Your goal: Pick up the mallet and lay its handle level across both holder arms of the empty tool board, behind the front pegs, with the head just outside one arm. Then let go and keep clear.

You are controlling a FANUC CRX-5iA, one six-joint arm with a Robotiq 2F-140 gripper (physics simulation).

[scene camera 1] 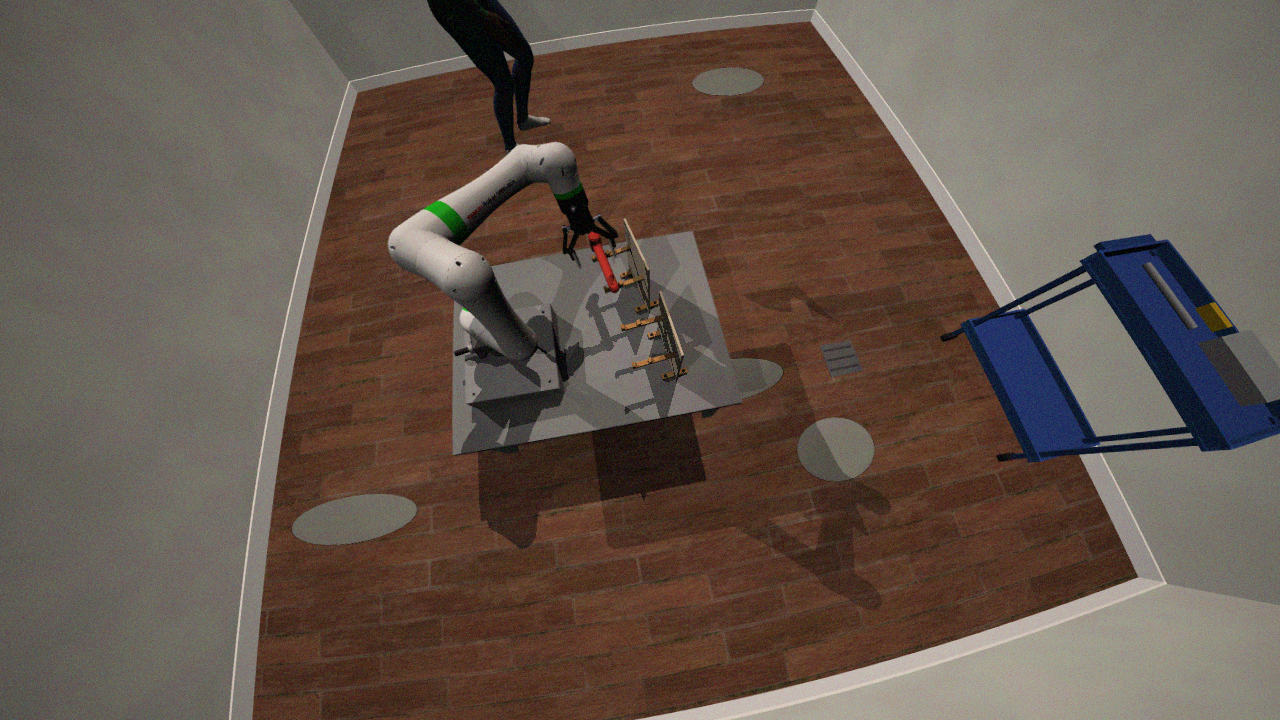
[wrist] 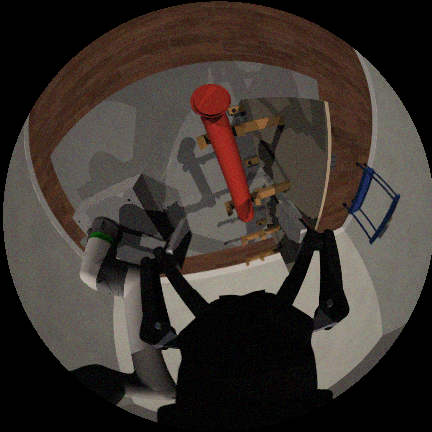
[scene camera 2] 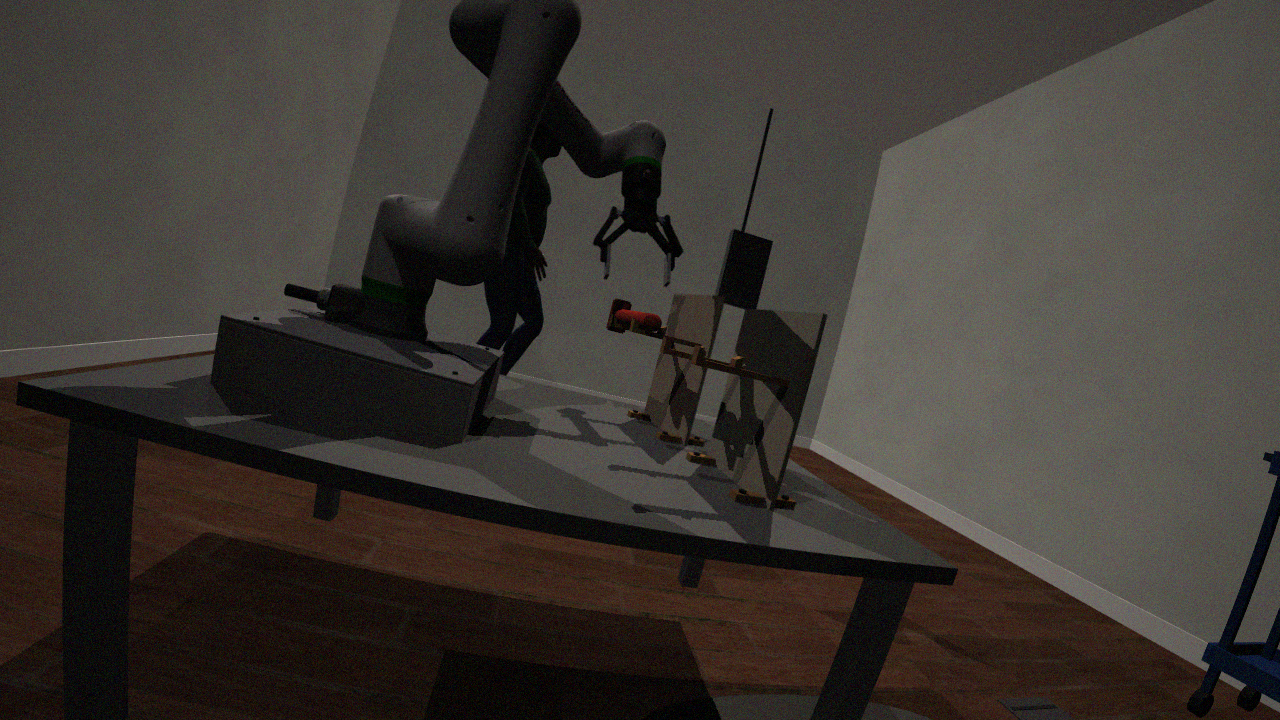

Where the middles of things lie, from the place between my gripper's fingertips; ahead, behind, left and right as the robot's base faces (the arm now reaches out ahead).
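Red mallet (wrist: 210, 101): from my hand, 20 mm ahead, 40 mm to the left, 80 mm below.
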